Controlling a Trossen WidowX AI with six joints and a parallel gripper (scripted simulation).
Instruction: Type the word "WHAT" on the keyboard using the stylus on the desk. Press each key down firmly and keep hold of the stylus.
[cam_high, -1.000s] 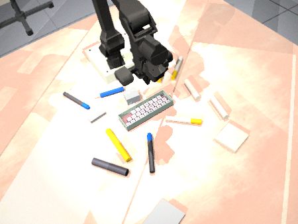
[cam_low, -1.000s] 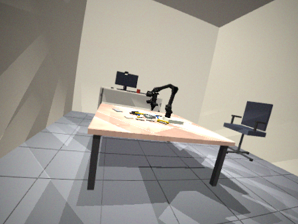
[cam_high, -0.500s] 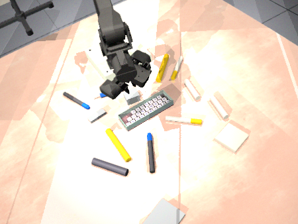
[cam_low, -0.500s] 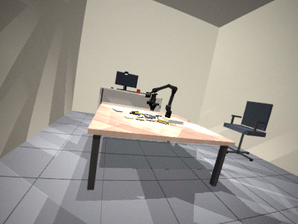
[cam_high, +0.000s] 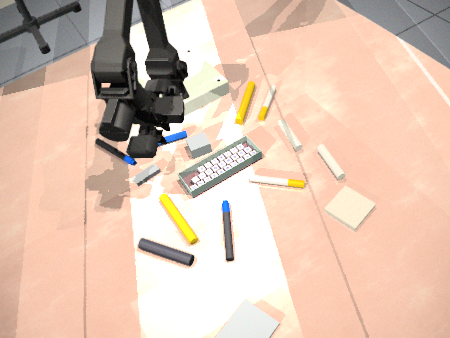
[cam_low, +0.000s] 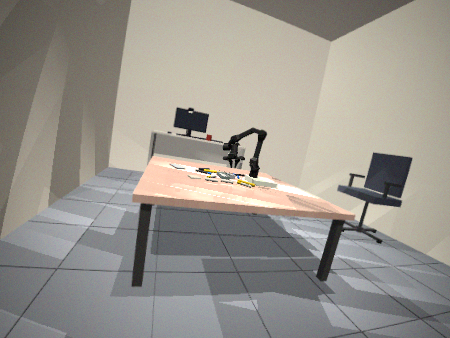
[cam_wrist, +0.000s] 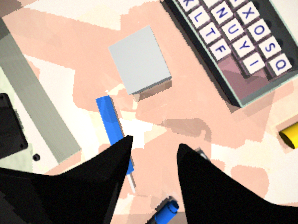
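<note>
Right now the blue stylus is 7 cm below my gripper tip, 6 cm behind it and 3 cm to the right of it. Round my gripper tip: eraser: 8 cm to the right, 7 cm below, 2 cm ahead; then white pad: 30 cm to the left, 30 cm ahead, 7 cm below.
</note>
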